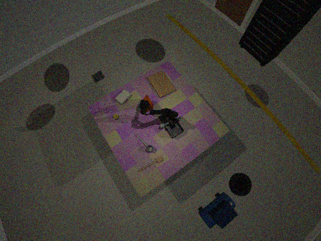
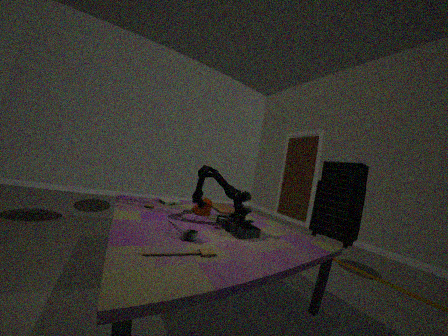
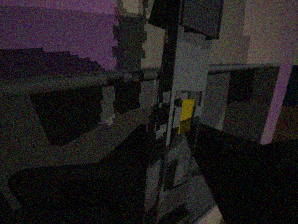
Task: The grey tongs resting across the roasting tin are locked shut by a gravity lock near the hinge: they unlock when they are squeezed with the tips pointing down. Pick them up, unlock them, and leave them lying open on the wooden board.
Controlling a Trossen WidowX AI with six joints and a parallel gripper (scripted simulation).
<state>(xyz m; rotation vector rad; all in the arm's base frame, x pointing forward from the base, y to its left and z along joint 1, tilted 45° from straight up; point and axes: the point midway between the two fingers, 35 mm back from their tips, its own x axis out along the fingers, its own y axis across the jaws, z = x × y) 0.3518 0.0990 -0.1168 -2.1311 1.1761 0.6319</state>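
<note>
Now: the roasting tin 3 cm to the right of my gripper tip and 1 cm behind it. Also, from my gripper tip: yellow lock piece 3 cm above, 2 cm to the left, 2 cm behind; white block 65 cm behind, 36 cm to the right, 2 cm below; wooden board 56 cm behind, 17 cm to the left, 2 cm below.
</note>
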